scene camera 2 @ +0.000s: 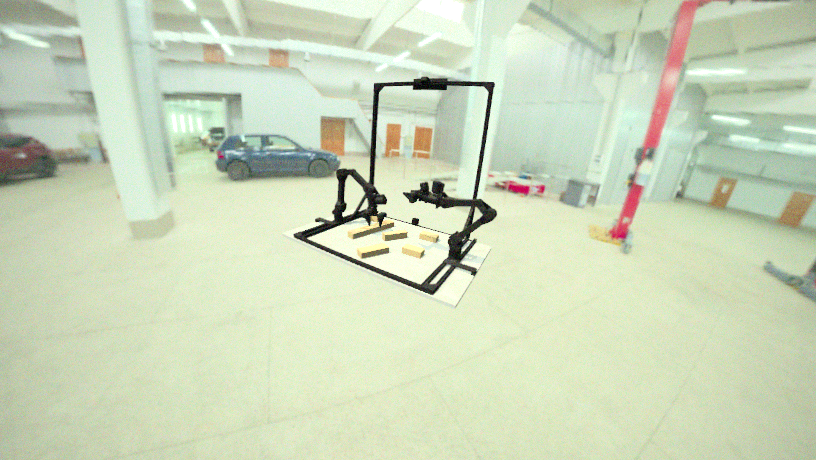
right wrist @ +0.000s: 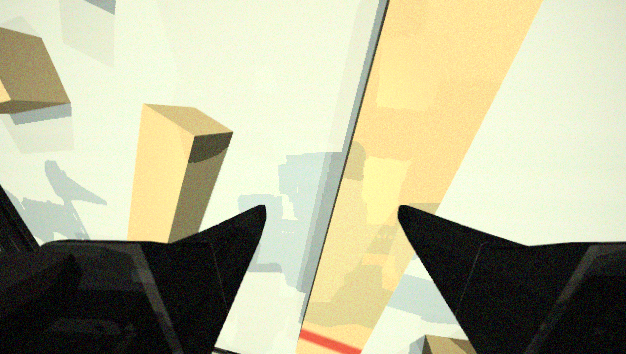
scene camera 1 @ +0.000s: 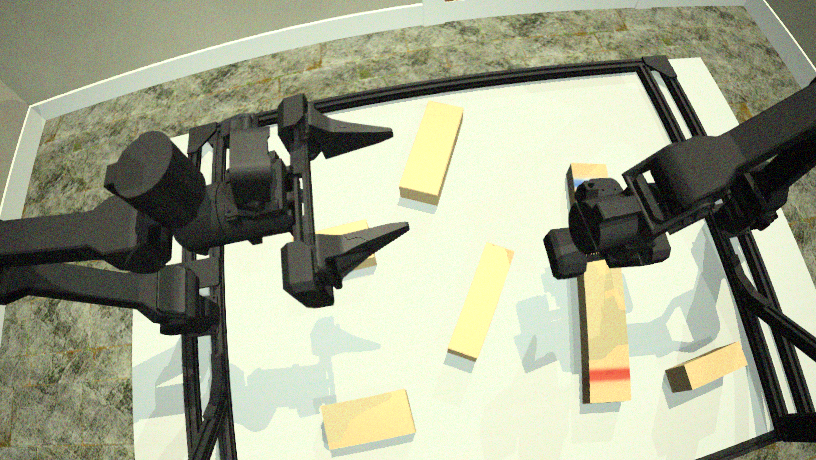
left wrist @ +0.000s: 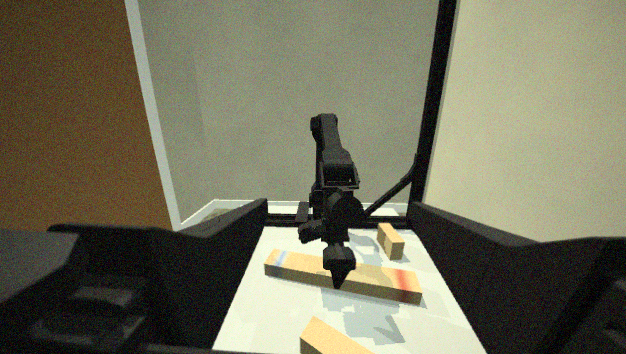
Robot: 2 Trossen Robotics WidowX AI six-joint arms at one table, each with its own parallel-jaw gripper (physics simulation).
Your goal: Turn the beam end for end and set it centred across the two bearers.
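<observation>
The long wooden beam lies flat on the table at the right of scene camera 1, its blue band at the top end and red band at the bottom end. My right gripper is open and points down above the beam; in the right wrist view one fingertip shows beside the beam and the other overlaps its edge. My left gripper is open and empty, high over the left part of the table. Several plain blocks lie around; I cannot tell which two are the bearers.
Plain blocks include an upper one, a middle one, a lower one, one right of the beam and one partly hidden under my left gripper. A black frame borders the table.
</observation>
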